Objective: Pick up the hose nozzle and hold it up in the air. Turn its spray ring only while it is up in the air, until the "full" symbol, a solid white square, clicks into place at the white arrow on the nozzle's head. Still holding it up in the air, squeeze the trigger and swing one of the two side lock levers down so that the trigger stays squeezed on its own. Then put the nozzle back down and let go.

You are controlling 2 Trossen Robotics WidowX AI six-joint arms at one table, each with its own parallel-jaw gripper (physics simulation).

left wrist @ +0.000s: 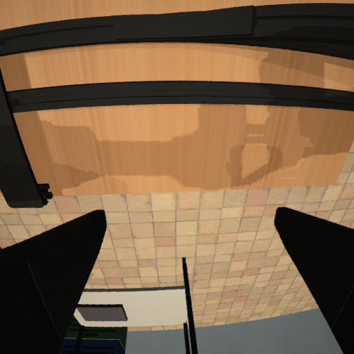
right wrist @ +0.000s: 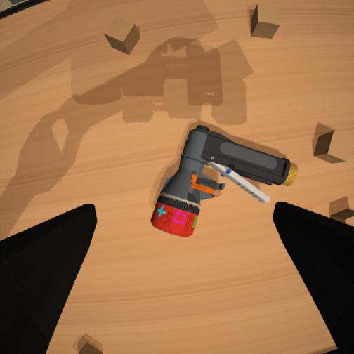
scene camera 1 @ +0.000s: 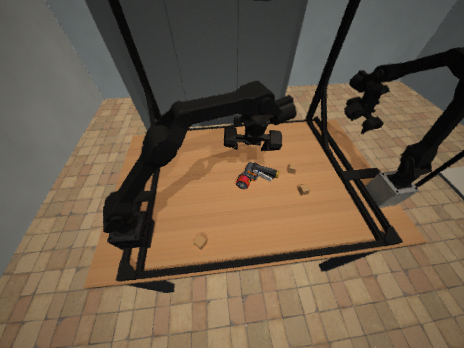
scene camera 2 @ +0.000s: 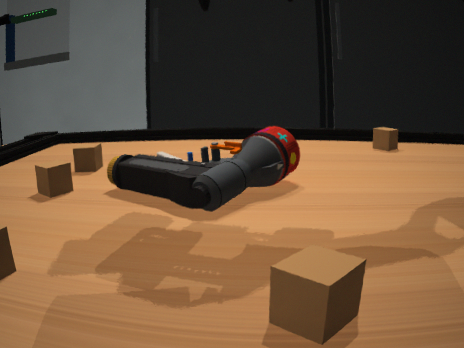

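Pixels of known places: left gripper, fingertip midpoint: [scene camera 1: 356, 127]; right gripper, fingertip midpoint: [scene camera 1: 249, 149] [scene camera 2: 245, 4]; left arm's base, origin of the base link: [scene camera 1: 398, 181]; right arm's base, origin of the base link: [scene camera 1: 126, 225].
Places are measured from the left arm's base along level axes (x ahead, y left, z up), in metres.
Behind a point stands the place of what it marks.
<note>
The dark grey hose nozzle [scene camera 1: 263, 171] @[x 0.472, y -0.190, z -0.085 m] [scene camera 2: 222, 182] @[x 0.532, y -0.252, z -0.092 m] [right wrist: 192, 150] lies on its side on the table. Its red spray ring [scene camera 1: 243, 182] @[x 0.576, y -0.133, z -0.067 m] [scene camera 2: 291, 150] @[x 0.595, y -0.166, z -0.080 m] [right wrist: 173, 223] shows a cyan plus, a magenta square outline, part of a green mark and a yellow dot; no solid white square shows. The pale trigger [right wrist: 250, 186] stands out from the handle. An orange lever [scene camera 2: 227, 146] @[x 0.530, y -0.181, z -0.073 m] [right wrist: 205, 187] sits beside the head. My right gripper [scene camera 1: 252, 142] @[x 0.552, y -0.180, z 0.079 m] [right wrist: 186, 211] is open and empty above the table, behind the nozzle in scene camera 1. My left gripper [scene camera 1: 364, 116] [left wrist: 191, 217] is open and empty, far off.
Small brown blocks lie around the nozzle, among them one at the front [scene camera 1: 200, 240] @[x 0.769, y 0.072, z -0.085 m], two to its right [scene camera 1: 303, 190] @[x 0.332, y -0.066, z -0.086 m] [scene camera 1: 291, 169] @[x 0.340, y -0.185, z -0.090 m] and one close to scene camera 2 [scene camera 2: 317, 295] @[x 0.597, y -0.450, z -0.092 m]. A black frame [scene camera 1: 260, 260] @[x 0.574, y 0.165, z -0.105 m] borders the wooden table [scene camera 1: 280, 225] @[x 0.464, y 0.053, z -0.119 m], with black posts rising at the back.
</note>
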